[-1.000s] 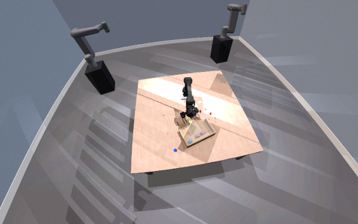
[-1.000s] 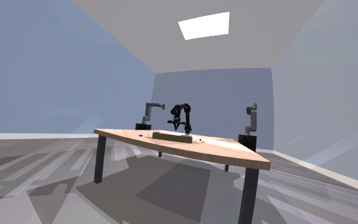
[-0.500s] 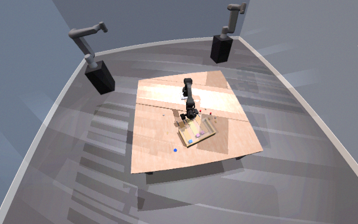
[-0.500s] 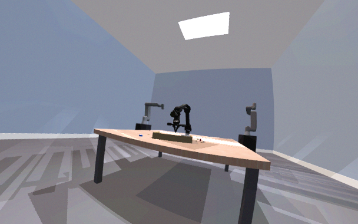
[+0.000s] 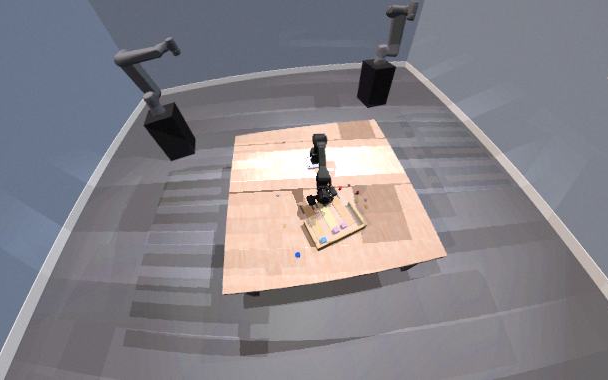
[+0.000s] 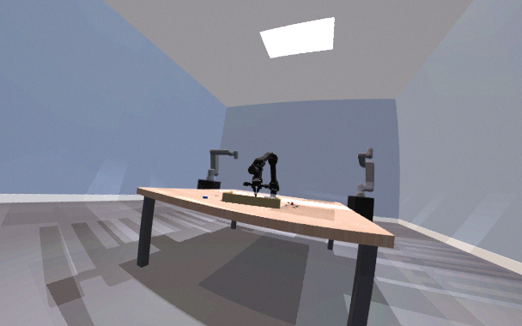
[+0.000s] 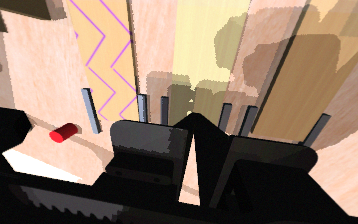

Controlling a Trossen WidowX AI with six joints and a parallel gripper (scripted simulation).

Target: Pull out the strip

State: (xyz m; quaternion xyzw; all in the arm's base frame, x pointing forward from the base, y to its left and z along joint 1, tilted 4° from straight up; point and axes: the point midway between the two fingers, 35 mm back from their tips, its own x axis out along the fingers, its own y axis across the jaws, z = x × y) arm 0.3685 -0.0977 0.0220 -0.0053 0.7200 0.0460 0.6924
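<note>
The yellow-olive strip is 90 mm ahead of my gripper tip, 20 mm below it and 10 mm to the left of it. From my gripper tip the other things lie so: blue dot 260 mm ahead, 250 mm to the right, 20 mm below.
</note>
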